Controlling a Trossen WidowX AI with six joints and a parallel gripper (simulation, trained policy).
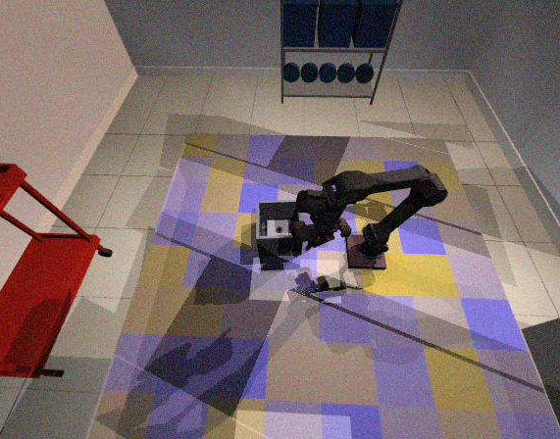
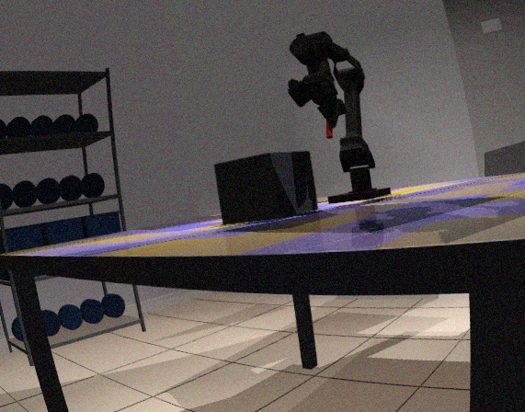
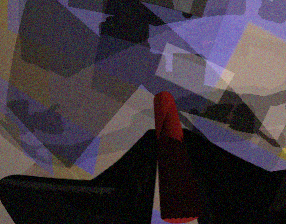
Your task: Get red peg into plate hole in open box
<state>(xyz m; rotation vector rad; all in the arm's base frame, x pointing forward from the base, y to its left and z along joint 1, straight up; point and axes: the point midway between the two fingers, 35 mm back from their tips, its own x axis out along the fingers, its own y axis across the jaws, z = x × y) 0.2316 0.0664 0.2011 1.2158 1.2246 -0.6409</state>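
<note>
My gripper tip is 100 mm short of the light plate, 140 mm to the left of it and 140 mm above it. The rest, counted from my gripper tip: red peg 10 mm to the right, 10 mm above.
</note>
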